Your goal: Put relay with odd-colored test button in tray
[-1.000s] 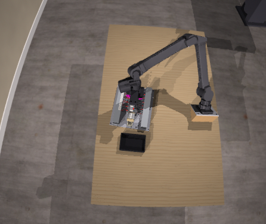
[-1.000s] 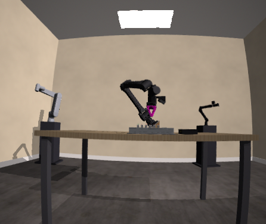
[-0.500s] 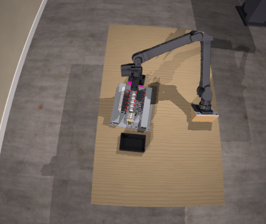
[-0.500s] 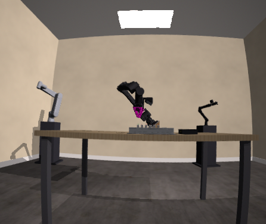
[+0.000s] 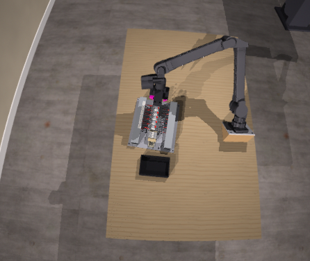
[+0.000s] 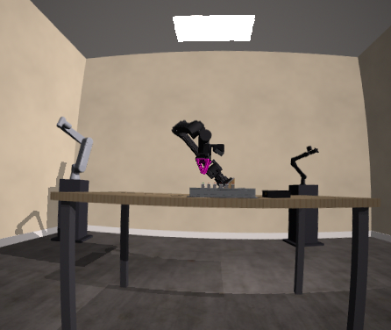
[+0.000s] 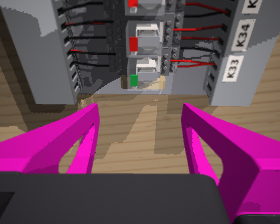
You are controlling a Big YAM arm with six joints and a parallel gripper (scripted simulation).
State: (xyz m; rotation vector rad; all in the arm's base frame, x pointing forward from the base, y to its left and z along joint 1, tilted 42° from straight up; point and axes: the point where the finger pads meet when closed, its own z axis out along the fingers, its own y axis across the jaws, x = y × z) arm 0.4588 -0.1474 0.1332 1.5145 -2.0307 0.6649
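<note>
Right now the relay is 7 cm below my hand. The rest, counted from my hand: black tray (37 cm to the left, 11 cm below, 6 cm ahead).
</note>
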